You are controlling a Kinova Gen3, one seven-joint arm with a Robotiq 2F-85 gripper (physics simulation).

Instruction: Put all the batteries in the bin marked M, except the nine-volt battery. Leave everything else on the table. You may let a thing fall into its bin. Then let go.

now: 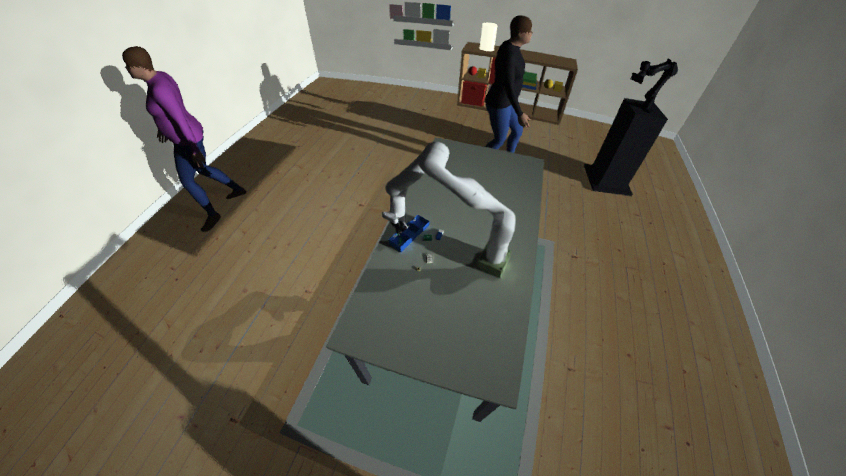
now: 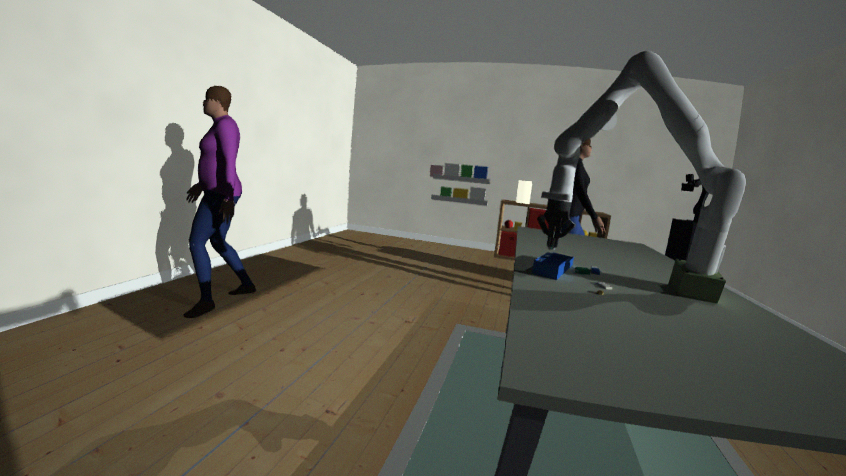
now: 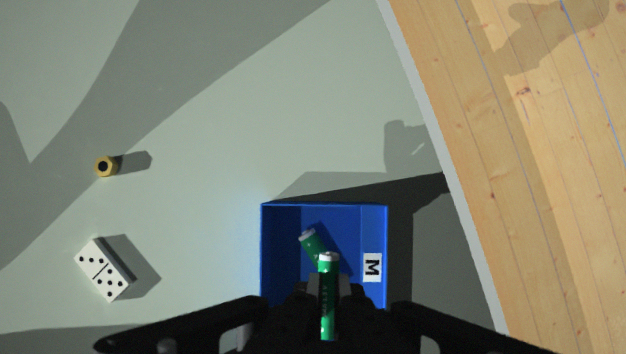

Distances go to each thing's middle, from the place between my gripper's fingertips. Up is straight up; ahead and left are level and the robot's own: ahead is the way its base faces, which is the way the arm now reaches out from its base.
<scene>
I see my gripper right at the green AAA battery (image 3: 328, 261). From my hand the other things lie so: blue divided bin tray (image 2: 551, 265) 7 cm to the right, 6 cm below, 4 cm behind; then white domino (image 3: 102, 269) 17 cm behind, 8 cm to the left, 8 cm below.
</scene>
